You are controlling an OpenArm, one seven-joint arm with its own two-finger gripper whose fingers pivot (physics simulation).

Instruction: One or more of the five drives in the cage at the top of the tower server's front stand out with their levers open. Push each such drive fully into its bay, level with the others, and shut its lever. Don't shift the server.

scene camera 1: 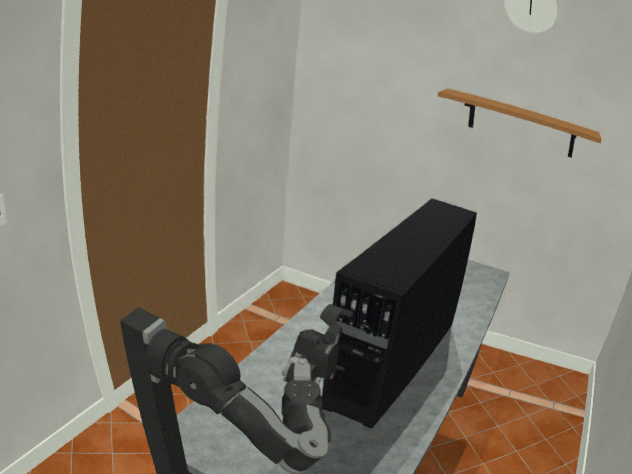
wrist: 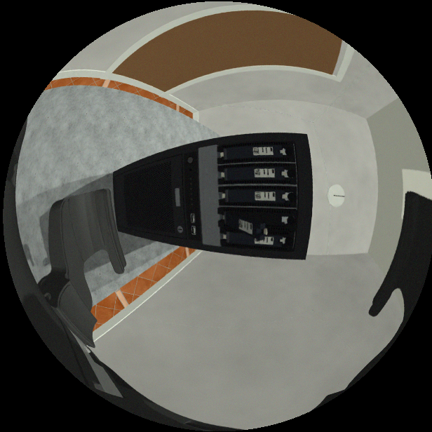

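Note:
The black tower server stands on the table with its five-drive cage at the top of its front. In the wrist view the cage lies sideways. The fourth drive from the top there stands out with its lever swung open, overlapping part of the fifth drive. The first, second and third drives look level, levers shut; the fifth looks seated, partly hidden. My gripper is open and empty, close before the server's front, one finger near cage height, the other lower.
The grey table carries the server. The arm's dark post stands at the left. A wooden wall shelf hangs behind and above the server. A brown door panel is on the left wall in the scene view.

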